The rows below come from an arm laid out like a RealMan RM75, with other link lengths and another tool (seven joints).
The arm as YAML. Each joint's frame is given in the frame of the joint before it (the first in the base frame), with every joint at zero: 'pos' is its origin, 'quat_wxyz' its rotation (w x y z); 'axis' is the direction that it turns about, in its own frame. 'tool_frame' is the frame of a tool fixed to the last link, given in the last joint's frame.
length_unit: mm
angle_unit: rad
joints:
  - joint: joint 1
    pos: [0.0, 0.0, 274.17]
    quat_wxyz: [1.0, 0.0, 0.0, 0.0]
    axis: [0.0, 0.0, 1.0]
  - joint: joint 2
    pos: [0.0, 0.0, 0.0]
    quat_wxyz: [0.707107, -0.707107, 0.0, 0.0]
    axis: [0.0, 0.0, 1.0]
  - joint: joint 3
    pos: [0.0, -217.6, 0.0]
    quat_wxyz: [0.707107, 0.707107, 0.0, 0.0]
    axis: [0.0, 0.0, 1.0]
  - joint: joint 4
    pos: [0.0, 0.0, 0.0]
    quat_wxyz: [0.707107, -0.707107, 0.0, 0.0]
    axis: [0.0, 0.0, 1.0]
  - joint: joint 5
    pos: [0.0, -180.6, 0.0]
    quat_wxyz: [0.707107, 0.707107, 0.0, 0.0]
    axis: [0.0, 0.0, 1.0]
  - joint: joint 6
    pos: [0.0, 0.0, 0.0]
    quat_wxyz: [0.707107, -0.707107, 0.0, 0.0]
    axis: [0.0, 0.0, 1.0]
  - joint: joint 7
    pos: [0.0, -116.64, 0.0]
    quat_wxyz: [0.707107, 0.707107, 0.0, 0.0]
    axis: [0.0, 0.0, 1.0]
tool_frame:
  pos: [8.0, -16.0, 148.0]
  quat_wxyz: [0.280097, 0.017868, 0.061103, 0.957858]
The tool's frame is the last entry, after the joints.
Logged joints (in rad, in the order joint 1, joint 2, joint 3, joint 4, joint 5, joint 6, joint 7), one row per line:
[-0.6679, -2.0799, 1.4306, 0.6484, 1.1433, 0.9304, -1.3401]
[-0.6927, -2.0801, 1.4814, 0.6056, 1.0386, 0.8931, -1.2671]
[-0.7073, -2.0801, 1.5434, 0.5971, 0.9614, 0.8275, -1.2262]
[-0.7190, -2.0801, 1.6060, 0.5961, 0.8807, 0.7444, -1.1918]
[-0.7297, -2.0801, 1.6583, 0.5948, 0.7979, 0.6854, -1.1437]
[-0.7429, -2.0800, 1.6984, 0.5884, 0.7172, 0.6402, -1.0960]
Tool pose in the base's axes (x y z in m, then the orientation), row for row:
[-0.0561, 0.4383, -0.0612, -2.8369, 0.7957, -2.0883]
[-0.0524, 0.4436, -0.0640, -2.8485, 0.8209, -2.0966]
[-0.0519, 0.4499, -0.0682, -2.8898, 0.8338, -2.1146]
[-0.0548, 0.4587, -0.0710, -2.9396, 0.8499, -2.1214]
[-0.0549, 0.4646, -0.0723, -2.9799, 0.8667, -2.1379]
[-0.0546, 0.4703, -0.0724, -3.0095, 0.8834, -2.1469]
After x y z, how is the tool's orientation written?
As angles about the fixed x, y, z axes (roll, pitch, yaw), in radians.
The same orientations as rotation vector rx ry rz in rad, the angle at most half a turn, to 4 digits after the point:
[-1.0294, 2.0662, 0.1809]
[-1.0133, 2.0537, 0.2040]
[-1.0122, 2.0560, 0.2455]
[-1.0265, 2.0498, 0.3034]
[-1.0246, 2.0454, 0.3464]
[-1.0244, 2.0364, 0.3816]

